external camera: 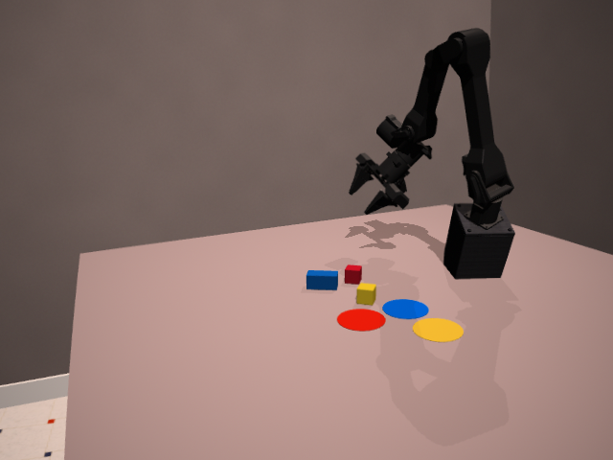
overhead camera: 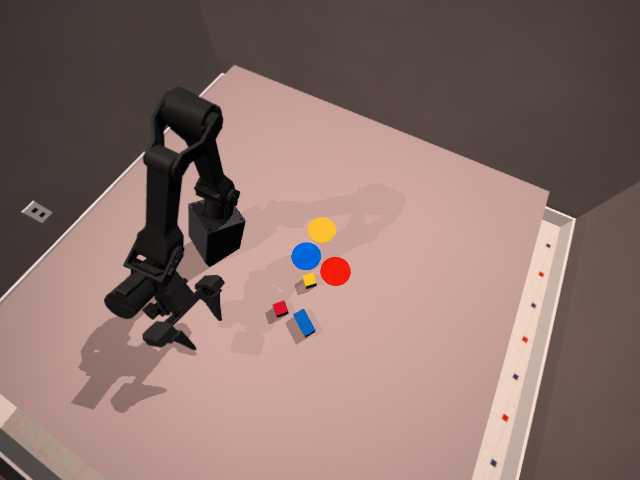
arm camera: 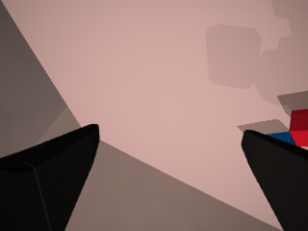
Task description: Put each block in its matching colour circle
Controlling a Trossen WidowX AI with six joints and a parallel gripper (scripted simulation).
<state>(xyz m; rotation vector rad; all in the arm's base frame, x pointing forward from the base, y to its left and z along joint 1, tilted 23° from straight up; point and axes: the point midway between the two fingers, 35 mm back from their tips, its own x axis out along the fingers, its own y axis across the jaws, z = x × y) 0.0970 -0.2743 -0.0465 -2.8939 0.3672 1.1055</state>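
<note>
The yellow block is 210 mm to the left of my hand, 180 mm ahead of it and 150 mm below it. Also, from my hand: blue block 210 mm ahead, 150 mm below, 100 mm to the left; then blue circle 290 mm to the left, 170 mm below, 140 mm ahead; then red block 150 mm below, 130 mm ahead, 110 mm to the left.
</note>
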